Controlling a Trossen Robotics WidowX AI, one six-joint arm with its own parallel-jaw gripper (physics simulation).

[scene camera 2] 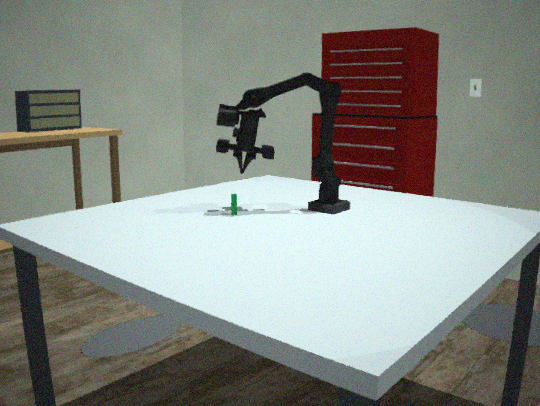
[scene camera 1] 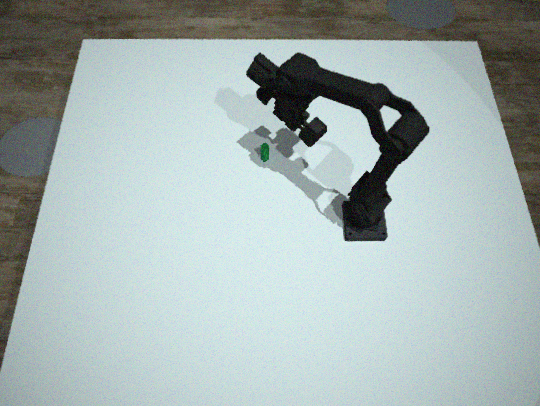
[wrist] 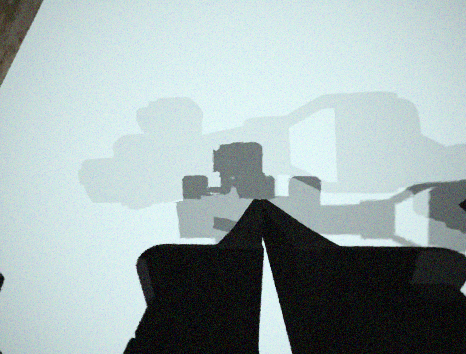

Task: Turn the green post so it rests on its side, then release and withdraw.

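Note:
The green post [scene camera 1: 265, 152] [scene camera 2: 234, 204] stands upright on the white table [scene camera 1: 250, 300] [scene camera 2: 300, 260], within the arm's shadow. The post does not show in the wrist view, where the dark fingers cover part of the table. My gripper [scene camera 1: 294, 124] [scene camera 2: 242, 172] [wrist: 259, 205] points down, with its fingertips together and nothing between them. It hangs above the table, higher than the post's top and apart from it. In scene camera 2 the fingertips are slightly right of the post.
The arm's base [scene camera 1: 365, 232] [scene camera 2: 329, 206] stands on the table to the right of the post. Behind the table are a red drawer cabinet [scene camera 2: 370, 90] and a wooden side table [scene camera 2: 100, 133] bearing a small drawer box [scene camera 2: 55, 110]. A table edge shows at the wrist view's upper left.

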